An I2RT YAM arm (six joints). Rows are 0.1 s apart.
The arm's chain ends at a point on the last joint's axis. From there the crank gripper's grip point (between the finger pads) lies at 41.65 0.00 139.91 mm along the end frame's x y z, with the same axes.
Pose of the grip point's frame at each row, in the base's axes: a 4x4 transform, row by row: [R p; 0 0 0 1], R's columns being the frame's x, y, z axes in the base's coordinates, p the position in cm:
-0.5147, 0.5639, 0.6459, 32.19; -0.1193, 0.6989, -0.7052, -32.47; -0.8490, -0.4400, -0.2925, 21.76; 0, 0, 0, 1
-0.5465, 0.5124, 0.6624, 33.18; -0.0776, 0.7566, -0.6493, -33.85; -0.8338, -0.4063, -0.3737, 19.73; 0, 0, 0, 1
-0.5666, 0.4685, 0.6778, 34.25; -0.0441, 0.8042, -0.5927, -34.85; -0.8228, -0.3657, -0.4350, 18.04; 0, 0, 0, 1
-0.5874, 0.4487, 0.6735, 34.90; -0.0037, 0.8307, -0.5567, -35.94; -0.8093, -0.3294, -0.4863, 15.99; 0, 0, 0, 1
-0.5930, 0.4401, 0.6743, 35.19; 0.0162, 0.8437, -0.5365, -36.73; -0.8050, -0.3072, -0.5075, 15.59; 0, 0, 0, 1
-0.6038, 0.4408, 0.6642, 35.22; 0.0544, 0.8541, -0.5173, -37.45; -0.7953, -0.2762, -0.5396, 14.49; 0, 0, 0, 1
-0.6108, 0.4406, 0.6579, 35.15; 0.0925, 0.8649, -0.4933, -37.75; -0.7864, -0.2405, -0.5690, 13.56; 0, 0, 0, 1
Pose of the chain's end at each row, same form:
-0.5147, 0.5639, 0.6459, 25.30; -0.1193, 0.6989, -0.7052, -22.11; -0.8490, -0.4400, -0.2925, 29.39; 0, 0, 0, 1
-0.5465, 0.5124, 0.6624, 26.19; -0.0776, 0.7566, -0.6493, -24.44; -0.8338, -0.4063, -0.3737, 28.43; 0, 0, 0, 1
-0.5666, 0.4685, 0.6778, 27.13; -0.0441, 0.8042, -0.5927, -26.37; -0.8228, -0.3657, -0.4350, 27.55; 0, 0, 0, 1
-0.5874, 0.4487, 0.6735, 27.92; -0.0037, 0.8307, -0.5567, -28.14; -0.8093, -0.3294, -0.4863, 26.16; 0, 0, 0, 1
-0.5930, 0.4401, 0.6743, 28.23; 0.0162, 0.8437, -0.5365, -29.29; -0.8050, -0.3072, -0.5075, 26.04; 0, 0, 0, 1
-0.6038, 0.4408, 0.6642, 28.44; 0.0544, 0.8541, -0.5173, -30.44; -0.7953, -0.2762, -0.5396, 25.35; 0, 0, 0, 1
-0.6108, 0.4406, 0.6579, 28.49; 0.0925, 0.8649, -0.4933, -31.23; -0.7864, -0.2405, -0.5690, 24.80; 0, 0, 0, 1

